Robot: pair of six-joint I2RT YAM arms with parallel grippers.
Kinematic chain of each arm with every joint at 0, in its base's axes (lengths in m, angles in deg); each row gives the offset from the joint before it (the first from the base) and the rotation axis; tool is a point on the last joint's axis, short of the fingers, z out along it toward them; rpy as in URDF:
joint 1: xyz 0 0 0.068 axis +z
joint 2: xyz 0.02 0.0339 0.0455 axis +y
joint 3: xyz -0.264 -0.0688 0 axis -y
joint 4: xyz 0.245 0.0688 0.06 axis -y
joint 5: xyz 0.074 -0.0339 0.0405 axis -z
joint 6: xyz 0.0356 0 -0.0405 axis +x
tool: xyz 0 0 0 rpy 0 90 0
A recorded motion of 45 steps. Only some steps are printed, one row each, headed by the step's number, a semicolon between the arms.
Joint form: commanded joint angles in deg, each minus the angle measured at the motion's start. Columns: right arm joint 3, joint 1, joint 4, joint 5, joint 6, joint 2; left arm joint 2, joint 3, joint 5, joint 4, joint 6, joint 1.
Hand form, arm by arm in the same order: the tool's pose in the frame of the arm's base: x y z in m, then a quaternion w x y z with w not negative. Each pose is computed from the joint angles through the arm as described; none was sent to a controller.
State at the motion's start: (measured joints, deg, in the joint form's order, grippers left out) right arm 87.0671 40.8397 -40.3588 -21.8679 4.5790 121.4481; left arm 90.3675 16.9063 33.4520 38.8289 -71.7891 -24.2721
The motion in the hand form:
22: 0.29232 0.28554 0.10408 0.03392 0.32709 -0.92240 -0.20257; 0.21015 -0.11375 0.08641 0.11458 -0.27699 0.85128 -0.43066
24: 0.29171 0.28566 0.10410 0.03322 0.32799 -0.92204 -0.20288; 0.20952 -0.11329 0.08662 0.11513 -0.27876 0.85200 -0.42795
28: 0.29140 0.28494 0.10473 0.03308 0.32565 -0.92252 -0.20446; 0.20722 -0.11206 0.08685 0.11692 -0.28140 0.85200 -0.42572
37: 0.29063 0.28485 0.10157 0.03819 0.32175 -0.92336 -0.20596; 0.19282 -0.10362 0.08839 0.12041 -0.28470 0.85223 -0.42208
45: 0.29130 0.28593 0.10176 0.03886 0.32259 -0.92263 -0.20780; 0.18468 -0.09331 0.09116 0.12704 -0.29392 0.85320 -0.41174
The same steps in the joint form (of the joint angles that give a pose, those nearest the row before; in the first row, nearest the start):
22: -2.77 1.54 -2.36 -1.16 -0.07 4.33; 3.03 2.08 -8.22 -6.21 -0.48 -0.51
24: -2.95 1.61 -2.19 -1.16 -0.10 4.23; 2.72 2.01 -8.52 -6.70 -0.47 -0.52
28: -3.22 1.55 -2.04 -1.31 0.16 3.99; 2.05 1.47 -8.96 -6.89 -0.59 -0.54
37: -3.46 1.58 -1.83 -1.69 0.60 4.33; -2.21 -1.97 -9.37 -7.92 -0.37 -0.18
45: -3.04 1.61 -2.02 -1.92 0.52 4.55; -6.53 -3.88 -9.85 -11.34 0.61 1.42

